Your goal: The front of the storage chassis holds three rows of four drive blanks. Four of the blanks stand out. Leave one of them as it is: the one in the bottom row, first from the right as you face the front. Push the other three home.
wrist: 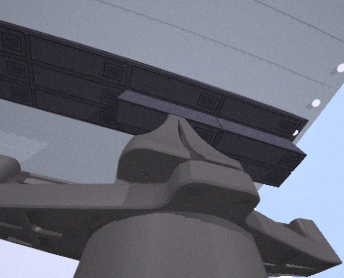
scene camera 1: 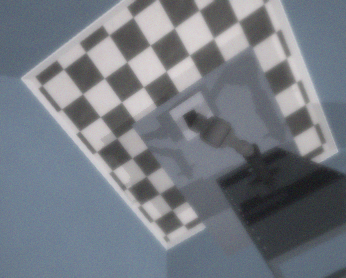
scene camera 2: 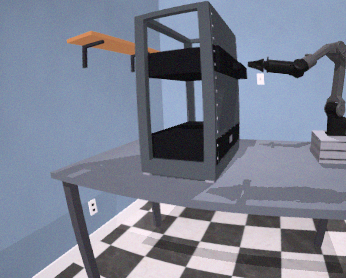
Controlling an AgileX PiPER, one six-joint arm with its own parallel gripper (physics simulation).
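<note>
The storage chassis (scene camera 2: 175,63) sits high in the rack. In the wrist view its front shows rows of dark blanks. Three stand out: the middle-row blank second from the right (wrist: 150,111), the middle-row blank first from the right (wrist: 257,139), and the bottom-row blank first from the right (wrist: 272,176). The top-row blanks in view look flush. My gripper (scene camera 2: 250,64) (wrist: 173,126) is shut and empty. In scene camera 2 it is a short gap away from the protruding front. In the wrist view its tip overlaps the lower edge of the middle-row blank second from the right and hides part of the bottom row.
The grey rack (scene camera 2: 209,100) stands on the table (scene camera 2: 125,185), with another dark unit (scene camera 2: 177,142) low inside it. An orange shelf (scene camera 2: 107,42) is on the wall behind. The arm's base stands on a pale block (scene camera 2: 327,147). Scene camera 1 is blurred.
</note>
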